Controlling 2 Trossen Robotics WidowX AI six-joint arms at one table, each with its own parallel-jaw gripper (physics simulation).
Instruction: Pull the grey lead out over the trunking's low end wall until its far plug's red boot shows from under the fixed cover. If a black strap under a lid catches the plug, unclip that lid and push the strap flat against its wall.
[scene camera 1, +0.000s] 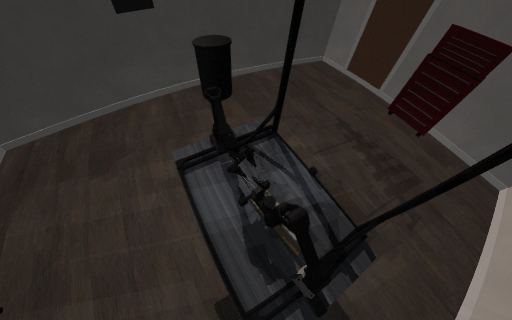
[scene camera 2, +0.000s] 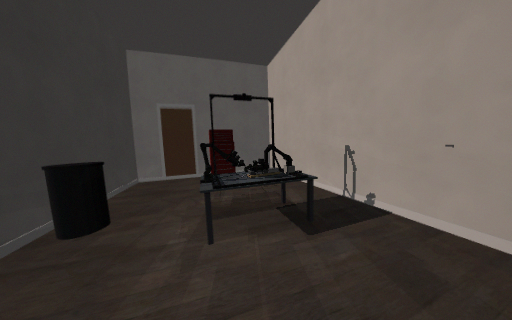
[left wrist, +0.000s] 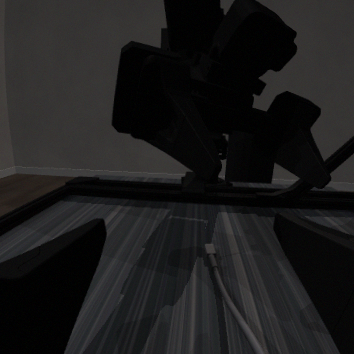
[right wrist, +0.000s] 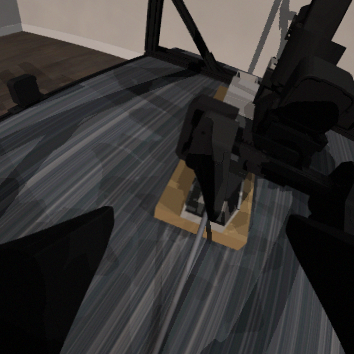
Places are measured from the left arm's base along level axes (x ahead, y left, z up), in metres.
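Pixels of known places: left gripper, between the fingertips: (scene camera 1: 244, 181) (scene camera 2: 246, 168) (left wrist: 190, 224) (right wrist: 280, 246); right gripper, between the fingertips: (scene camera 1: 251, 172) (scene camera 2: 243, 166) (left wrist: 281, 180) (right wrist: 202, 219); left arm's base, origin of its link: (scene camera 1: 311, 280) (scene camera 2: 289, 165); right arm's base, origin of its link: (scene camera 2: 207, 179).
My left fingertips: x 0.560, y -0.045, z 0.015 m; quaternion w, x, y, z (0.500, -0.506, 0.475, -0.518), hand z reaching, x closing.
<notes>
For each thing: its top centre in the pictures, then the offset to it from my left fingertips. "*": a spot on its surface instead.
- grey lead, a spot on its surface: (left wrist: 232, 302) (right wrist: 172, 300) * dx +0.034, dy -0.043, dz -0.095 m
- plug, centre of its top: (left wrist: 211, 253) dx +0.120, dy -0.040, dz -0.106 m
The grey lead (left wrist: 232, 302) (right wrist: 185, 275) runs from the near end of the trunking, and its pale near plug (left wrist: 210, 249) lies on the table. The trunking (right wrist: 242, 93) sits in a tan wooden surround (scene camera 1: 292, 243) (right wrist: 227, 240); the left arm hides much of it. My left gripper (scene camera 1: 253, 192) (left wrist: 190, 224) is open; in the right wrist view one of its fingers hangs over the trunking's near end, beside the lead. My right gripper (scene camera 1: 243, 164) (left wrist: 281, 180) is open above the table, beyond the near plug in the left wrist view. Lids, straps and a red boot cannot be made out.
The table (scene camera 2: 250, 186) has a black edge rail (left wrist: 150, 192) and a tall black frame (scene camera 1: 289, 70) (scene camera 2: 211, 120). A black bin (scene camera 1: 215, 65) (scene camera 2: 75, 200) and a red cabinet (scene camera 1: 450, 75) (scene camera 2: 221, 150) stand away from it. The two grippers are close together.
</notes>
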